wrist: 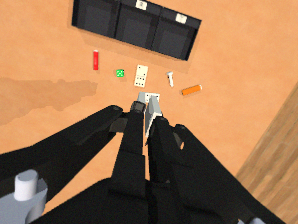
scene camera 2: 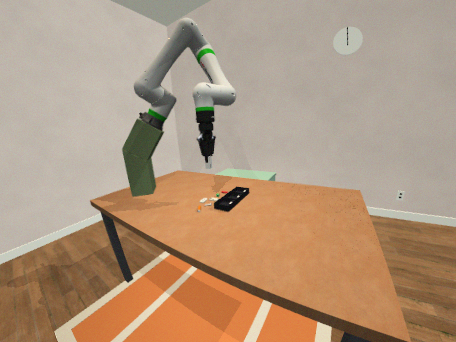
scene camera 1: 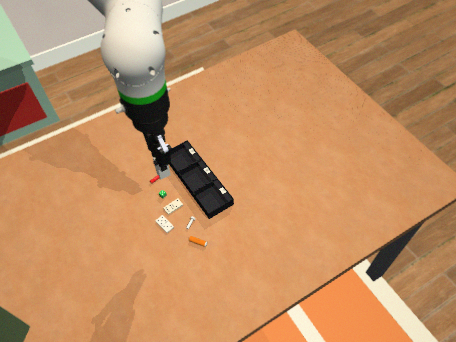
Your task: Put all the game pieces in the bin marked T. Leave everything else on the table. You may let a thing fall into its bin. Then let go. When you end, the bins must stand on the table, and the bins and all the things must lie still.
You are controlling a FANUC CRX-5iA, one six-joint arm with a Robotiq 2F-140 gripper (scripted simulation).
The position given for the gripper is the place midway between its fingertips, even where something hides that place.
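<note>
The gripper [scene camera 1: 163, 174] is there to see, and you get the gripper [wrist: 145, 103] in the wrist view as well. There's also a black three-compartment bin [scene camera 1: 210, 194].
</note>
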